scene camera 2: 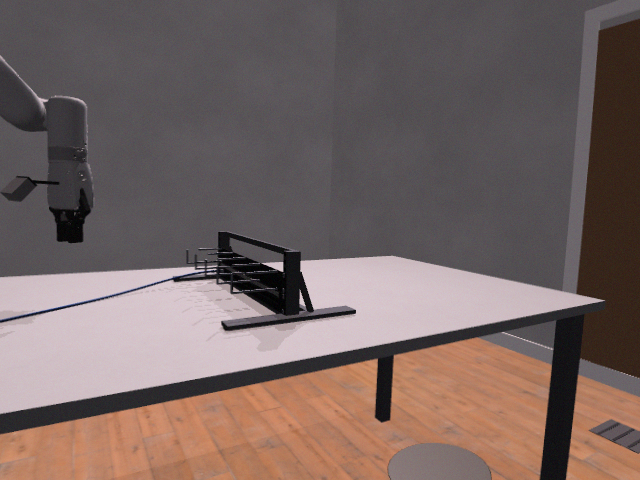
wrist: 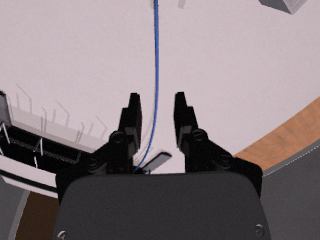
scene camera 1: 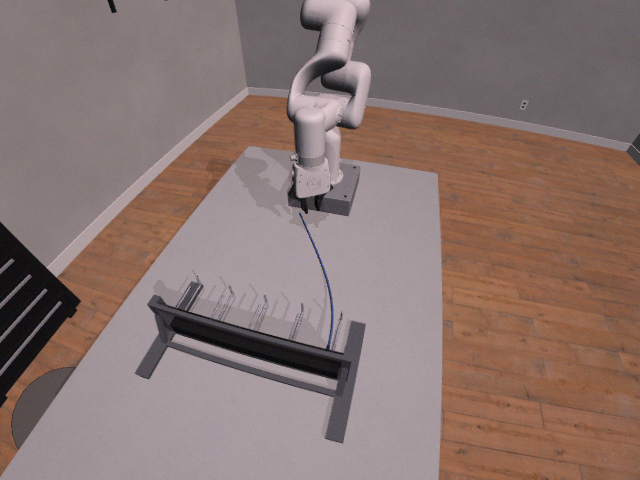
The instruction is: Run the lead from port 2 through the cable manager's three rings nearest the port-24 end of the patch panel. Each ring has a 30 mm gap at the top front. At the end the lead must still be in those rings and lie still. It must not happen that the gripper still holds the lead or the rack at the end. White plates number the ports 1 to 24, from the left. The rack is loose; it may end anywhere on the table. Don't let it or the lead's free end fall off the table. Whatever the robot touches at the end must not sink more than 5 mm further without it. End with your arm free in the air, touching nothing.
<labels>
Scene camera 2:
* my gripper: 70,241
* rack: 278,291
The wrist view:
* my gripper: 157,104
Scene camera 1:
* my gripper: 311,209
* rack: 172,320
</labels>
